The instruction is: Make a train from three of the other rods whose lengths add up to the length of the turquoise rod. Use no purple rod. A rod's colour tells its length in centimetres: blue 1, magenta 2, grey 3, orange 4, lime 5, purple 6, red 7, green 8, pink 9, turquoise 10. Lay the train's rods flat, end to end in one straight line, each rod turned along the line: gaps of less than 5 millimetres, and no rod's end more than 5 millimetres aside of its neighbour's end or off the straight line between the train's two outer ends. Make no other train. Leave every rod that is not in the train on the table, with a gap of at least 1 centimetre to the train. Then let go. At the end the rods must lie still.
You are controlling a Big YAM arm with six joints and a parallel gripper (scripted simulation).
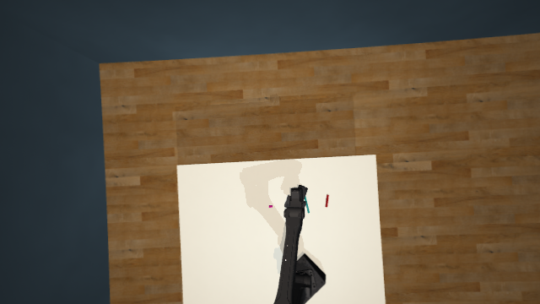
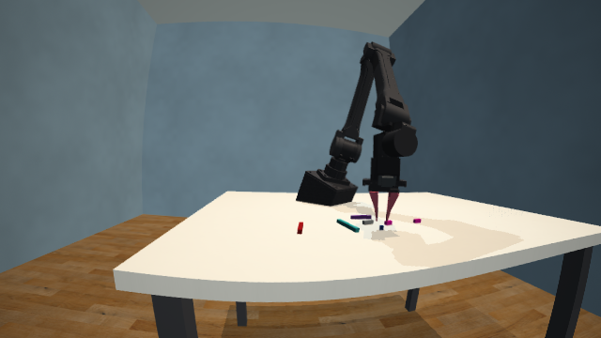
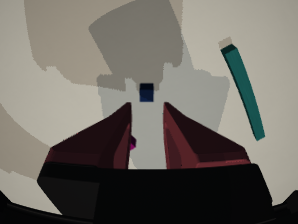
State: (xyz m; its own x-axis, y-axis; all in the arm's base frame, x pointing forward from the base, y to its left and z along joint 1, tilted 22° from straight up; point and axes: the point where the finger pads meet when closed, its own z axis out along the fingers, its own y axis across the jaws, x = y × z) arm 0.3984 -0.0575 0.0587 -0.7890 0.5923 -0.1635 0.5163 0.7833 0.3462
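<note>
Now: hand 20 mm above the blue rod. From my hand the other things lie so: turquoise rod 70 mm to the right, 50 mm behind, 20 mm below; grey rod 60 mm behind, 20 mm below; purple rod 110 mm behind, 20 mm below, 10 mm to the left.
</note>
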